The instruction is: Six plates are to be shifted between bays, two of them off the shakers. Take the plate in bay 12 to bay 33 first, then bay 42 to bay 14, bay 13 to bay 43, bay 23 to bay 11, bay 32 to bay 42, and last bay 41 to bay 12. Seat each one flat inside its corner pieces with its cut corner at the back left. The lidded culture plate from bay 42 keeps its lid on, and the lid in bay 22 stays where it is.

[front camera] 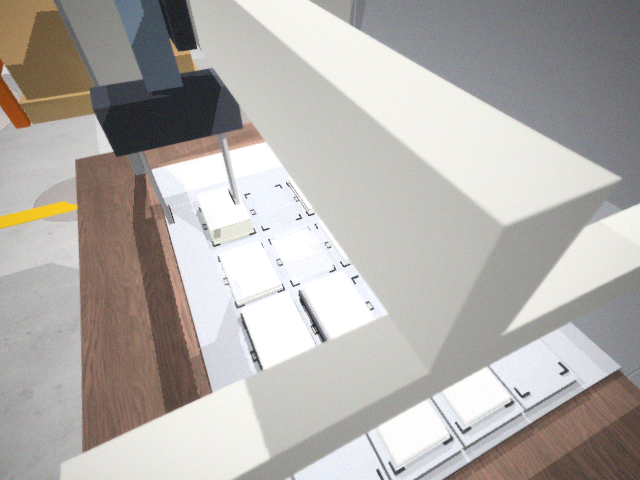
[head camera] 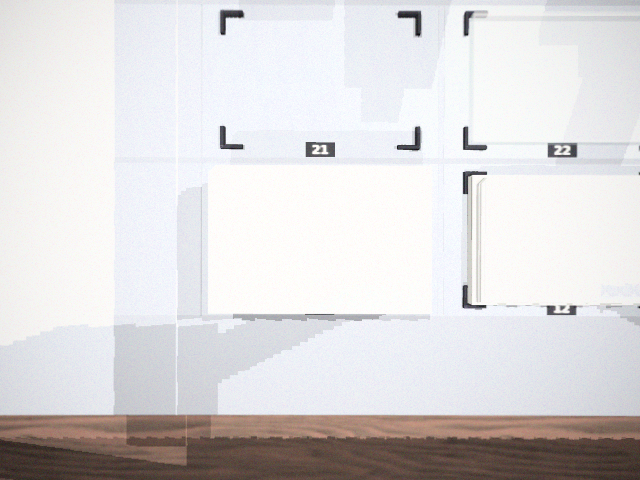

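Where they show: gripper, fingertip midpoint: (front camera: 203, 207); robot's base at its link origin: (front camera: 200, 208) (head camera: 225, 302).
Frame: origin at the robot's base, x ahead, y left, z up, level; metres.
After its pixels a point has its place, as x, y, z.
Observation:
My gripper (front camera: 203, 212) {0.194, -0.002, 0.156} is open and empty, hanging over the front-row area by bay 11, its jaws apart above the tall white block (front camera: 225, 214) {0.093, 0.041, 0.042} (head camera: 319, 239) {0.064, 0.043, 0.042} in that bay. The bay 12 plate (front camera: 251, 271) {0.238, 0.045, 0.014} (head camera: 558, 237) {0.216, 0.045, 0.014} lies in its corner pieces, with its cut corner at the back left in the head view. The bay 13 plate (front camera: 279, 328) {0.385, 0.045, 0.037} and bay 23 plate (front camera: 336, 304) {0.385, 0.147, 0.037} sit on dark-edged shakers. The clear lid (front camera: 302, 253) {0.233, 0.151, 0.008} (head camera: 522, 93) {0.196, 0.139, 0.008} lies in bay 22. The beam hides bays 33, 42 and 43, and most of bay 32. The jaws do not show in the head view.
The gantry beam (front camera: 361, 155) crosses the deck, and a pale front rail (front camera: 248, 408) {0.617, -0.026, 0.400} runs across its near part. White plates (front camera: 413, 434) {0.598, 0.147, 0.029} (front camera: 478, 395) {0.597, 0.258, 0.029} lie in the right-hand column. Bay 21 (front camera: 273, 206) {0.065, 0.152, 0.000} (head camera: 319, 77) {0.063, 0.153, 0.000} is empty. The wooden border (front camera: 111, 310) {0.193, -0.202, -0.010} (head camera: 361, 457) {0.094, -0.111, -0.010} edges the deck.

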